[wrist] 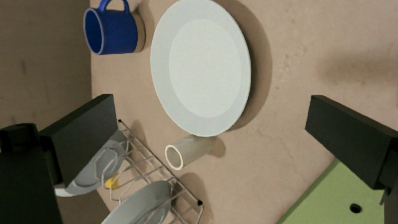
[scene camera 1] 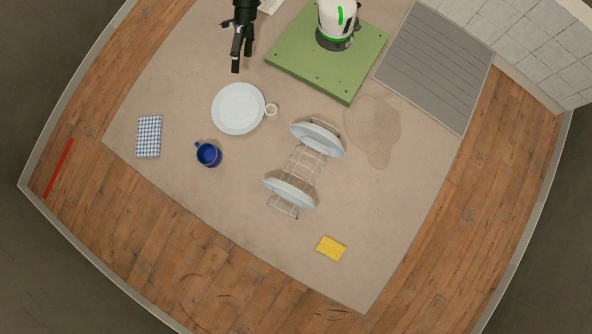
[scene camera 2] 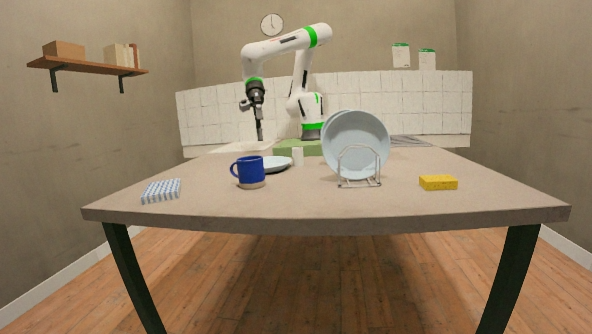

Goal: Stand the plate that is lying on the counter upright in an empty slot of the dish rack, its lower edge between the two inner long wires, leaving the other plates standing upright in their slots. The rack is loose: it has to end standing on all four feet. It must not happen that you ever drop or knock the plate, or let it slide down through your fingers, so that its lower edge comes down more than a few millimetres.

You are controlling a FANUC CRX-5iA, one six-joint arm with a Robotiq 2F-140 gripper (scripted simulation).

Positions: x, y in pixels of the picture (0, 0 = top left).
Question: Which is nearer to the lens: the pale blue plate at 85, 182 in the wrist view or the small white cup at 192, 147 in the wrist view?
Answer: The small white cup.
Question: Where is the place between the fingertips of the gripper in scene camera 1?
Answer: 241, 64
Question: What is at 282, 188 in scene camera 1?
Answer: A pale blue plate.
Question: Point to a pale blue plate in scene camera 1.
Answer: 238, 108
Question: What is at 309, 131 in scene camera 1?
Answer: A pale blue plate.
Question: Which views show the pale blue plate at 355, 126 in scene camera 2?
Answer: The wrist view, scene camera 1 and scene camera 2: all of them.
